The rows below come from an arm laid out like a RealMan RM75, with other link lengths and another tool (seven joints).
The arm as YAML. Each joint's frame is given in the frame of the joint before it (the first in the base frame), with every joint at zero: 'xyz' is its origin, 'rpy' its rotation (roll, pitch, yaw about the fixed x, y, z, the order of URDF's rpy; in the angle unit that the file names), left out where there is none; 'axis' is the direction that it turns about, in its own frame. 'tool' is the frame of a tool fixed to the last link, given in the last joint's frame.
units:
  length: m
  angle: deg
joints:
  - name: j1
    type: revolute
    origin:
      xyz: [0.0, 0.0, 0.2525]
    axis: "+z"
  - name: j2
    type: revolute
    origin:
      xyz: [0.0, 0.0, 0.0]
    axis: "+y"
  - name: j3
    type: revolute
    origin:
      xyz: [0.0, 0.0, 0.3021]
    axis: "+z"
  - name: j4
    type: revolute
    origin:
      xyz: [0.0, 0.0, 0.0]
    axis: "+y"
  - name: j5
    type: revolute
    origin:
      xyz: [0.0, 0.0, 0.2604]
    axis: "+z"
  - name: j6
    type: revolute
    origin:
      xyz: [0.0, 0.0, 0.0]
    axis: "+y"
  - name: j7
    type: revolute
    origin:
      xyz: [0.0, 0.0, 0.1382]
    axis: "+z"
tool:
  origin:
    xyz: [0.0, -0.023, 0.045]
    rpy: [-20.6, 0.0, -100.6]
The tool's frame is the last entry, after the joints.
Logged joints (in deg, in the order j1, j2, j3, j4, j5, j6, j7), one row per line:
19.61, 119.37, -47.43, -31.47, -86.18, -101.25, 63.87
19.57, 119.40, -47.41, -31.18, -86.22, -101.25, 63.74
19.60, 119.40, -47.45, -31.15, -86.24, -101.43, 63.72
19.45, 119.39, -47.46, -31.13, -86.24, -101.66, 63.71
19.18, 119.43, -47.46, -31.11, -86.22, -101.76, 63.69
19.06, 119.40, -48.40, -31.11, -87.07, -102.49, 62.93
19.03, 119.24, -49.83, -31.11, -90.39, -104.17, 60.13
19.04, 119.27, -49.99, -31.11, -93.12, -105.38, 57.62
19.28, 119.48, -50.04, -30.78, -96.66, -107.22, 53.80
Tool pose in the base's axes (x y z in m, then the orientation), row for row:
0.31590, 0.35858, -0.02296, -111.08, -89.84, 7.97
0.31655, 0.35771, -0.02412, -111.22, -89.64, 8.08
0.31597, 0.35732, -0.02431, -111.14, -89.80, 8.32
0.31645, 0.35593, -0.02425, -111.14, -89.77, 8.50
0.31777, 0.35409, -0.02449, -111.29, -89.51, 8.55
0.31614, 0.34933, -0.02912, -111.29, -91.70, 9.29
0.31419, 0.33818, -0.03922, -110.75, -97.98, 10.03
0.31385, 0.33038, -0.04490, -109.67, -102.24, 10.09
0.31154, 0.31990, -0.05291, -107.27, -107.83, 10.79
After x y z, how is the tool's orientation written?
As a rotation vector, in degrees.
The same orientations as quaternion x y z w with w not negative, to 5 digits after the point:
-0.73638, -0.59558, 0.05284, 0.31660
-0.73734, -0.59428, 0.05357, 0.31668
-0.73666, -0.59521, 0.05515, 0.31625
-0.73668, -0.59503, 0.05634, 0.31632
-0.73781, -0.59341, 0.05668, 0.31668
-0.73351, -0.60439, 0.06123, 0.30485
-0.71868, -0.63581, 0.06509, 0.27387
-0.70538, -0.65759, 0.06490, 0.25651
-0.68331, -0.68687, 0.06873, 0.23784

